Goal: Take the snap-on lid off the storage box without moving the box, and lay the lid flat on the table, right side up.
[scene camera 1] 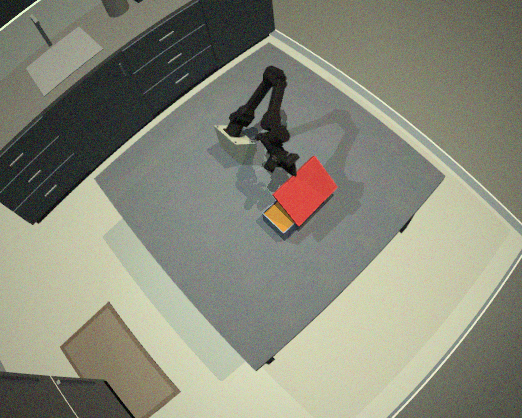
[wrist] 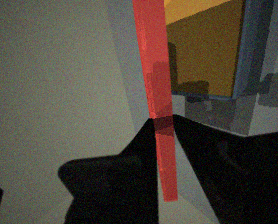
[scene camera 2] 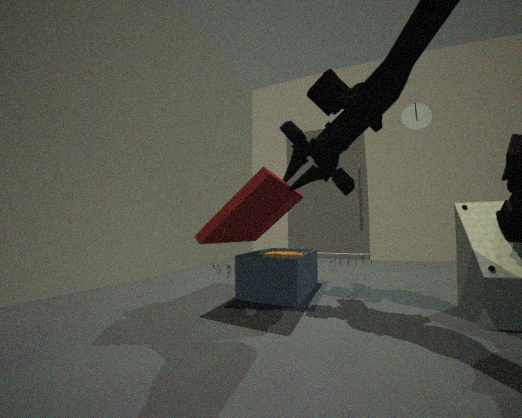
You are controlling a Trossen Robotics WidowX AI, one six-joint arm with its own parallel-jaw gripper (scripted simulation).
Scene:
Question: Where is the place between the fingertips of my gripper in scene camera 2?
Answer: At 286, 186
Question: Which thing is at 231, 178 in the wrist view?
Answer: My gripper.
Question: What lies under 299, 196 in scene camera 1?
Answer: A red lid.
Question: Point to a red lid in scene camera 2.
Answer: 265, 198

